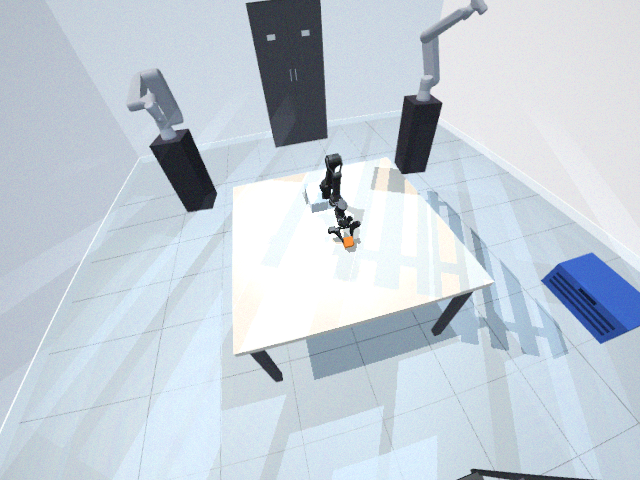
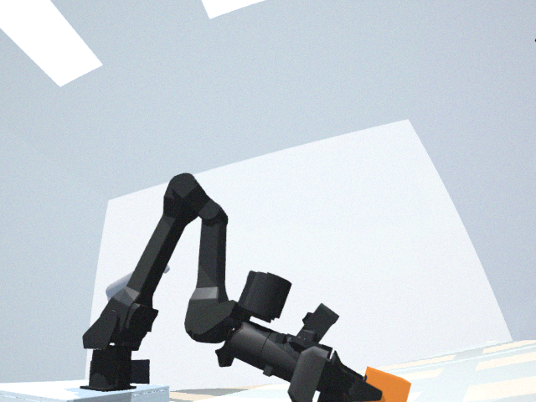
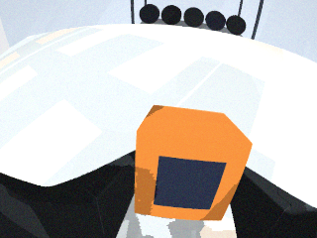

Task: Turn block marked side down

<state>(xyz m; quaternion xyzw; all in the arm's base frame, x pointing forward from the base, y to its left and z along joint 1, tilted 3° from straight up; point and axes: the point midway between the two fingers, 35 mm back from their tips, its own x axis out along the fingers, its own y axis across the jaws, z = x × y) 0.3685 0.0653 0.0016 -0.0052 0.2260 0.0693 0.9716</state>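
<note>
The block lies 10 mm behind my gripper tip.
</note>
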